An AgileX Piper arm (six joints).
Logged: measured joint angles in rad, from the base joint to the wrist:
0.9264 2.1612 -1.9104 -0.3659 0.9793 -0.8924
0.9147 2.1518 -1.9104 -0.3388 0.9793 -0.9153
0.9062 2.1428 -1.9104 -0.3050 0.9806 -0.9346
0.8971 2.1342 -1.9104 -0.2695 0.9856 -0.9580
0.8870 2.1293 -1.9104 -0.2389 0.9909 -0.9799
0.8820 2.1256 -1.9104 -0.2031 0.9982 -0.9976
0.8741 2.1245 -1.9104 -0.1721 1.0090 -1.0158
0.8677 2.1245 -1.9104 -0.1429 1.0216 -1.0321
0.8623 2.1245 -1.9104 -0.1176 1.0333 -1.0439
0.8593 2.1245 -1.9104 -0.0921 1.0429 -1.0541
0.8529 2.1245 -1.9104 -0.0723 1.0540 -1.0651
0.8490 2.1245 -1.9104 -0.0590 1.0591 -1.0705
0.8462 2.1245 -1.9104 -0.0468 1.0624 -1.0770
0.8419 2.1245 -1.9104 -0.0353 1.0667 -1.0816
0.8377 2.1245 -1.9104 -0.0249 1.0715 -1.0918
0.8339 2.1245 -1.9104 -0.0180 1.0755 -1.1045
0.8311 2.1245 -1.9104 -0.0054 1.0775 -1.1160
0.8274 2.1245 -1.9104 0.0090 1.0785 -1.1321
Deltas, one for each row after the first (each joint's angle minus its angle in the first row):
-0.0117 -0.0094 0.0000 0.0271 0.0000 -0.0229
-0.0202 -0.0184 0.0000 0.0609 0.0013 -0.0422
-0.0293 -0.0270 0.0000 0.0964 0.0063 -0.0656
-0.0394 -0.0319 0.0000 0.1270 0.0116 -0.0875
-0.0444 -0.0356 0.0000 0.1628 0.0189 -0.1052
-0.0523 -0.0367 0.0000 0.1938 0.0297 -0.1234
-0.0587 -0.0367 0.0000 0.2230 0.0423 -0.1397
-0.0641 -0.0367 0.0000 0.2483 0.0540 -0.1515
-0.0671 -0.0367 0.0000 0.2738 0.0636 -0.1617
-0.0735 -0.0367 0.0000 0.2936 0.0747 -0.1727
-0.0774 -0.0367 0.0000 0.3069 0.0798 -0.1781
-0.0802 -0.0367 0.0000 0.3191 0.0831 -0.1846
-0.0845 -0.0367 0.0000 0.3306 0.0874 -0.1892
-0.0887 -0.0367 0.0000 0.3410 0.0922 -0.1994
-0.0925 -0.0367 0.0000 0.3479 0.0962 -0.2121
-0.0953 -0.0367 0.0000 0.3605 0.0982 -0.2236
-0.0990 -0.0367 0.0000 0.3749 0.0992 -0.2397

